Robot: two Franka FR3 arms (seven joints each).
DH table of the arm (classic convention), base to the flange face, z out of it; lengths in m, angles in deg. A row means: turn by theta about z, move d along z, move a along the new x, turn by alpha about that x. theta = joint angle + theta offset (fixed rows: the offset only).
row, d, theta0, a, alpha
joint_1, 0.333, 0, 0, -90
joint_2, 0, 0, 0, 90
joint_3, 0.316, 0, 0.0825, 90
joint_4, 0, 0, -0.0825, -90
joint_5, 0.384, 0, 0, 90
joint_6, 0, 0, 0.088, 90
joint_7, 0.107, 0, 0, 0
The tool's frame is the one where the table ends.
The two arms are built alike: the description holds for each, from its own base.
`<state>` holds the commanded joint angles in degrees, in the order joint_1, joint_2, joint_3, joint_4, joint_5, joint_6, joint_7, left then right.
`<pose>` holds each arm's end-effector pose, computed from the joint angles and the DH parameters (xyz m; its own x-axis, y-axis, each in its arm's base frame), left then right.
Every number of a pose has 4 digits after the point.
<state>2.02 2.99 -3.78 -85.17 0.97 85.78 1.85 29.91 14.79 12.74 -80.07 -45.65 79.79 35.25</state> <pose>0.5633 -0.0143 0.6286 0.9972 -0.0617 -0.0418 -0.0623 -0.9980 -0.0121 0.5181 0.3350 0.5756 0.9609 0.1701 0.2184 -0.0206 -0.7430 0.6690</pose>
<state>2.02 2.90 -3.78 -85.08 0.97 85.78 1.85 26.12 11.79 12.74 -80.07 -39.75 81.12 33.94</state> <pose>0.5629 -0.0143 0.6302 0.9973 -0.0617 -0.0387 -0.0623 -0.9980 -0.0123 0.5224 0.3039 0.6007 0.9711 0.1082 0.2126 -0.0377 -0.8103 0.5848</pose>
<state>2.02 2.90 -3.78 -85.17 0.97 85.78 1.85 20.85 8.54 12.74 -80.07 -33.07 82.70 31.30</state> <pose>0.5628 -0.0143 0.6294 0.9973 -0.0617 -0.0403 -0.0623 -0.9980 -0.0123 0.5290 0.2612 0.6284 0.9788 0.0457 0.1997 -0.0581 -0.8729 0.4845</pose>
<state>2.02 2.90 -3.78 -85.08 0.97 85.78 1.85 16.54 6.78 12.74 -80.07 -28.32 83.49 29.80</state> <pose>0.5629 -0.0143 0.6302 0.9973 -0.0617 -0.0387 -0.0623 -0.9980 -0.0123 0.5355 0.2267 0.6426 0.9825 -0.0114 0.1861 -0.0887 -0.9066 0.4126</pose>
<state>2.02 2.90 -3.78 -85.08 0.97 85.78 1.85 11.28 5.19 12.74 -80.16 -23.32 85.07 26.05</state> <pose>0.5629 -0.0143 0.6302 0.9973 -0.0617 -0.0387 -0.0623 -0.9980 -0.0123 0.5444 0.1855 0.6558 0.9849 -0.0407 0.1684 -0.0962 -0.9368 0.3363</pose>
